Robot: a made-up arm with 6 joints.
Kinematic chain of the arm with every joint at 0, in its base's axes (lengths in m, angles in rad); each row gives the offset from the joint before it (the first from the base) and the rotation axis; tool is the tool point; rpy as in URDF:
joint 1: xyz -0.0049 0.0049 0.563 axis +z
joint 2: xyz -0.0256 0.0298 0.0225 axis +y
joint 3: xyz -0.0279 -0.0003 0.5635 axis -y
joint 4: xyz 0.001 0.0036 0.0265 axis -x
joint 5: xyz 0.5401 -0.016 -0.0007 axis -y
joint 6: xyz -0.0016 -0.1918 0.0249 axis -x
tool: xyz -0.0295 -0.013 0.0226 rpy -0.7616 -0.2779 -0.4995
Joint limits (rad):
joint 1: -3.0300..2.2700
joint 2: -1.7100..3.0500
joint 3: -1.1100..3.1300
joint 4: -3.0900..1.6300
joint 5: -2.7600..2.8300
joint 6: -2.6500..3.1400
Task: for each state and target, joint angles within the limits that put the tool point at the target. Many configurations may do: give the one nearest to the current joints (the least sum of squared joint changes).
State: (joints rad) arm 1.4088 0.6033 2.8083 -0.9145 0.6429 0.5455
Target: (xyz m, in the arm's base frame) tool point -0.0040 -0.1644 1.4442
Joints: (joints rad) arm 0.9600 0.5001 3.1300 -0.9560 0.7280 0.6781
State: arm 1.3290 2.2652 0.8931 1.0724 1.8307 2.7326
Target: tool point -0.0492 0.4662 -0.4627
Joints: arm 1.7092 2.6908 1.1291 1.4438 2.1742 2.9956
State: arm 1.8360 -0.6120 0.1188 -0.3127 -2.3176 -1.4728
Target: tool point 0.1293 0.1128 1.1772
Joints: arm 1.8668 -0.8472 -0.2469 -0.6370 -2.3523 -1.4777
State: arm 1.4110 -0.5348 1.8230 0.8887 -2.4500 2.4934
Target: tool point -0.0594 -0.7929 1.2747
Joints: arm 1.4144 -0.2964 2.2758 0.9237 -2.4221 2.5304
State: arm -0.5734 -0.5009 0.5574 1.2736 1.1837 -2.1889
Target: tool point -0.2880 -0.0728 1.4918
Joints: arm -0.1919 -0.7822 0.1400 0.8683 1.1700 -2.1846
